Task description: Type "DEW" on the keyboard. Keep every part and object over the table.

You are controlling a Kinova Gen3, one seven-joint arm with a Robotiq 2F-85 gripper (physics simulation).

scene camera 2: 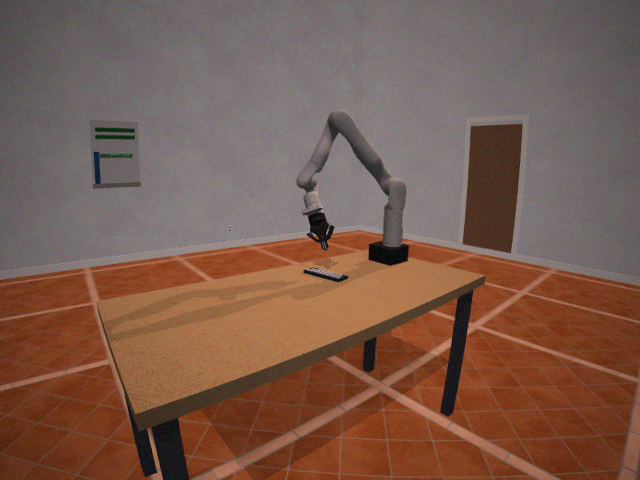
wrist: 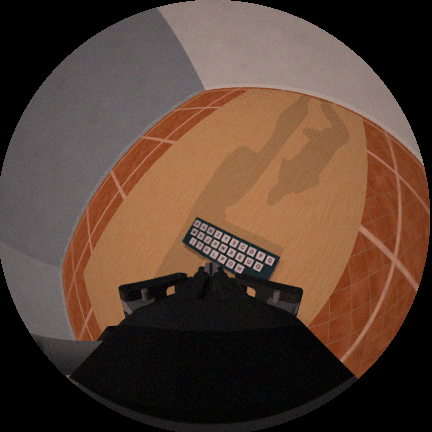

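Pixels of known places: gripper, fingertip midpoint: [scene camera 2: 325, 250] [wrist: 210, 269]; arm's base, link origin: [scene camera 2: 391, 244].
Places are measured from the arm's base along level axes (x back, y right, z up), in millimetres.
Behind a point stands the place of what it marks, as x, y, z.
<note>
A dark keyboard [scene camera 2: 325, 274] @(-457, -35, -65) [wrist: 230, 246] @(-445, -2, -70) with white letter keys lies flat on the table [scene camera 2: 248, 330] @(-935, -282, -83) [wrist: 175, 190] @(-465, -232, -83). In the wrist view, the D key [wrist: 252, 251] @(-462, 37, -65) is in its top row between C and F. The E key [wrist: 240, 257] @(-441, 27, -65) and the W key [wrist: 223, 248] @(-434, -8, -65) are in the middle row, with X between them. My gripper [scene camera 2: 324, 248] @(-406, 27, 20) [wrist: 210, 269] @(-406, 27, 20) is shut and empty. It hangs tilted above the table, its fingertips clearly above the keyboard's level. In the wrist view the fingertips appear just below the bottom row, near L and P.
The arm's black base [scene camera 2: 388, 253] @(-79, -48, -25) stands at the table's back right. Arm shadows fall across the table around the keyboard. A panel [scene camera 2: 115, 167] with green marks and a blue bar is on the wall, and a brown door [scene camera 2: 492, 187] is at the right.
</note>
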